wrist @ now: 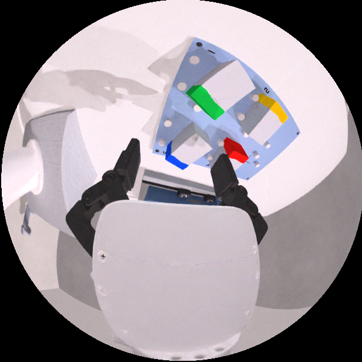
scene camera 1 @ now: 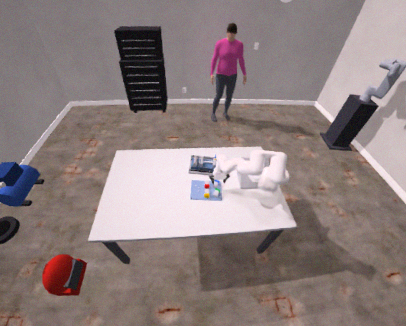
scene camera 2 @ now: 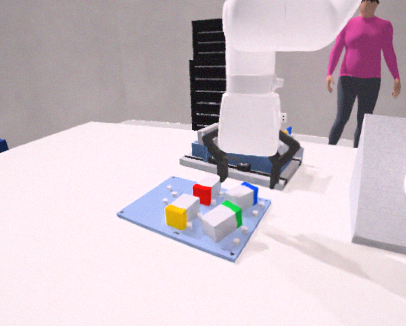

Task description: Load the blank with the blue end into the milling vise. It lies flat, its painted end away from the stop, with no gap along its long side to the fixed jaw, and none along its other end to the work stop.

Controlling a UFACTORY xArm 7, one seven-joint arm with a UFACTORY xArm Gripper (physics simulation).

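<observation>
The blank with the blue end (scene camera 2: pixel 241 196) (wrist: pixel 191 143) lies on the blue peg board (scene camera 2: pixel 145 202) (wrist: pixel 162 131), at the board's corner nearest the vise in the wrist view. My gripper (scene camera 2: pixel 248 182) (wrist: pixel 179 154) is open and empty, its fingers spread wide. It hangs above the strip between the board and the vise, close to the blue-ended blank. The milling vise (scene camera 1: pixel 202 171) (scene camera 2: pixel 187 162) (wrist: pixel 165 195) stands behind the board in the second scene view. The arm hides much of it there, and its jaws and work stop cannot be made out clearly.
Blanks with a green end (scene camera 2: pixel 222 220) (wrist: pixel 227 85), a yellow end (scene camera 2: pixel 177 216) (wrist: pixel 265 120) and a red end (scene camera 2: pixel 202 194) (wrist: pixel 235 150) also sit on the board among small white pegs. A grey block (scene camera 2: pixel 382 185) (wrist: pixel 55 165) stands by the arm's base on the white table (scene camera 1: pixel 145 210).
</observation>
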